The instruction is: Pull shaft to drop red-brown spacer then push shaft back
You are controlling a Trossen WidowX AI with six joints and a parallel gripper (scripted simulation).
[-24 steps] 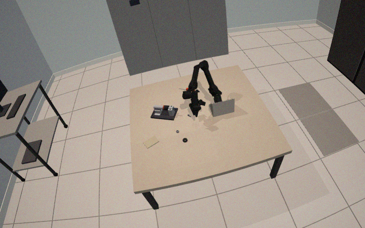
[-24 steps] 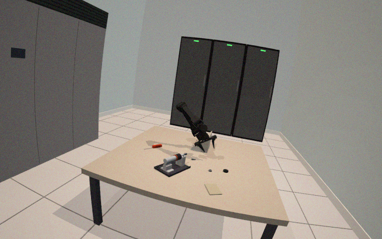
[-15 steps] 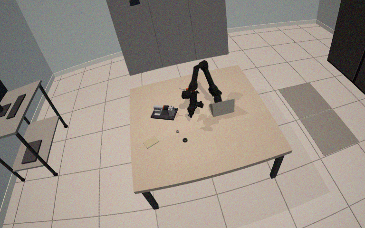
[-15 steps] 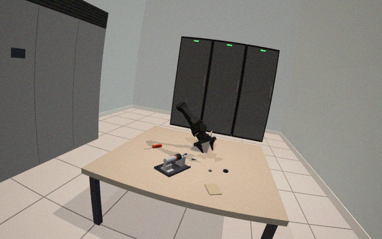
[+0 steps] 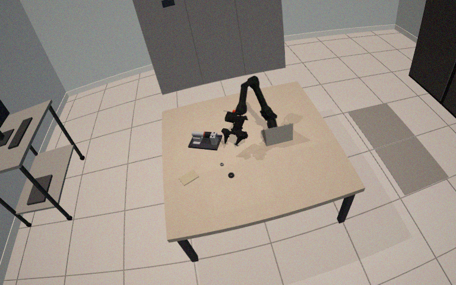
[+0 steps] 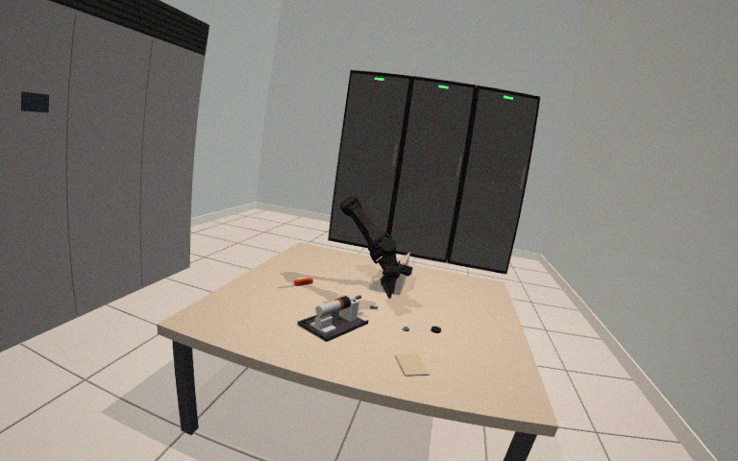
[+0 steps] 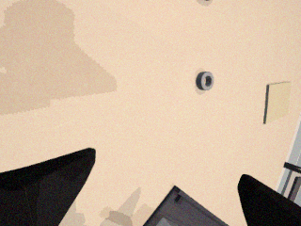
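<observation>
The black spacer lies 14 cm to the right of my gripper tip, 14 cm ahead of it and 1 cm below it. The rest, counted from my gripper tip: grey bolt-like piece (8 cm below, 7 cm to the right, 4 cm behind); blue-grey shaft (16 cm ahead, 14 cm to the right, 1 cm below); small grey washer (10 cm to the left, 8 cm below, 8 cm ahead).
</observation>
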